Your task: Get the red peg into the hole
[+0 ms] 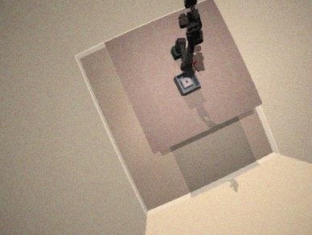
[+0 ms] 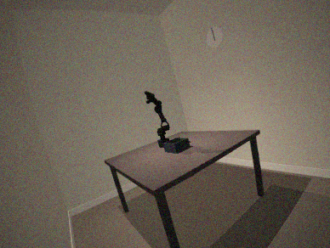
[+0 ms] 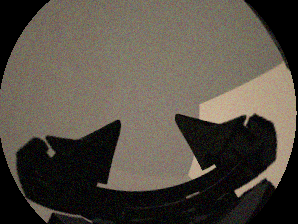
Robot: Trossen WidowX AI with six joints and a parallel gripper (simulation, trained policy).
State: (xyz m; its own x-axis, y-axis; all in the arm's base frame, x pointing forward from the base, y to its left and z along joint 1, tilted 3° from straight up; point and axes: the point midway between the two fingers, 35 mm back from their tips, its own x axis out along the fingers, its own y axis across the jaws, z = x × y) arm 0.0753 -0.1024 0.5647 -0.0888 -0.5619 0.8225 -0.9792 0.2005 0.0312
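Right now my gripper tip is 64 cm above the red peg, 25 cm to the right of it and 4 cm short of it. Also, from my gripper tip: pale plate 63 cm below, 21 cm ahead, 11 cm to the left; then open box 65 cm below, 21 cm ahead, 11 cm to the left.
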